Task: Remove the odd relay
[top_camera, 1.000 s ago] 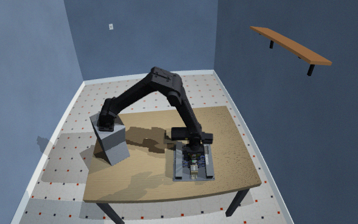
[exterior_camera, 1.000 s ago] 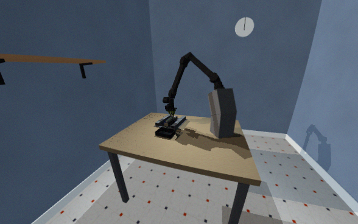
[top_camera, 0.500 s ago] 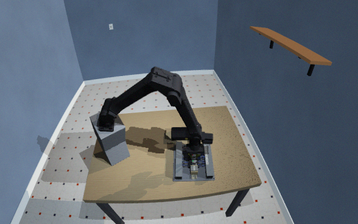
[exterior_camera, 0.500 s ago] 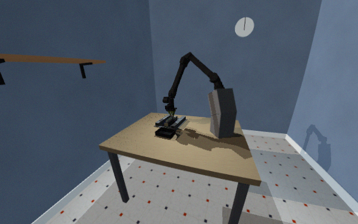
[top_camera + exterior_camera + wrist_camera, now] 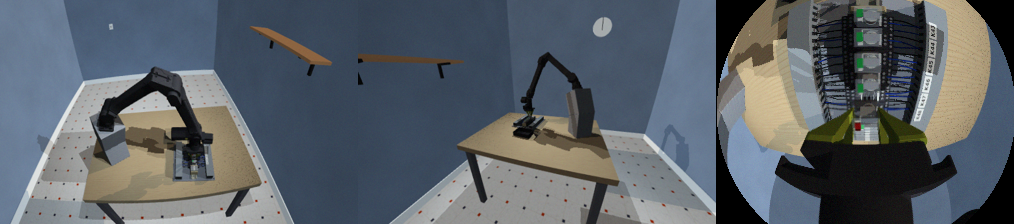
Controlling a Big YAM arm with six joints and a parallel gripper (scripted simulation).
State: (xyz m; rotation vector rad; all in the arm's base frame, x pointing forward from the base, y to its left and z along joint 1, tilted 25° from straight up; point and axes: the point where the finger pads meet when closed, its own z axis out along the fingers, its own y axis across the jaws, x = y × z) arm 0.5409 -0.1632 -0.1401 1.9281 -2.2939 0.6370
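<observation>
Right now the black tray is 1 cm behind my hand, 28 cm to the left of it and 6 cm below it. Also, from my hand: relay right at my hand.
</observation>
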